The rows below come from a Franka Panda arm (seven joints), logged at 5 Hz.
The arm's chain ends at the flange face. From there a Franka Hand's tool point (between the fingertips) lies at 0.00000 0.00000 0.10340 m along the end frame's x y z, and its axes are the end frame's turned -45 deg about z.
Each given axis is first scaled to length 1.
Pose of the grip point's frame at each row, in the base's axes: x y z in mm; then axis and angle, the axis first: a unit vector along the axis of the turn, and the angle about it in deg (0 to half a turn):
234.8, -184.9, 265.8, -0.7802, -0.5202, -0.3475, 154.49
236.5, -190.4, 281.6, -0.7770, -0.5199, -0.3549, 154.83
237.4, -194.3, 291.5, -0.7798, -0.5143, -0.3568, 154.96
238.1, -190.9, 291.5, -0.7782, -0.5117, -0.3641, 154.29
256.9, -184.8, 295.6, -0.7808, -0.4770, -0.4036, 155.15
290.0, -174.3, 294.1, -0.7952, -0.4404, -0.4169, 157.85
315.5, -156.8, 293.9, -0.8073, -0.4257, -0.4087, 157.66
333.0, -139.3, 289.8, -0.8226, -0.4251, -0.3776, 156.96
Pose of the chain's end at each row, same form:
204.6, -255.2, 335.4, -0.9517, -0.1883, -0.2425, 141.02
205.0, -260.9, 350.4, -0.9493, -0.1895, -0.2510, 140.99
205.1, -264.6, 360.1, -0.9499, -0.1830, -0.2534, 141.03
205.4, -262.4, 358.6, -0.9489, -0.1815, -0.2583, 140.08
215.5, -256.7, 357.3, -0.9422, -0.1479, -0.3008, 139.07
241.1, -241.9, 355.3, -0.9403, -0.1068, -0.3230, 140.97
266.6, -223.2, 356.3, -0.9453, -0.0877, -0.3142, 141.17
288.5, -204.5, 356.6, -0.9564, -0.0808, -0.2808, 141.94

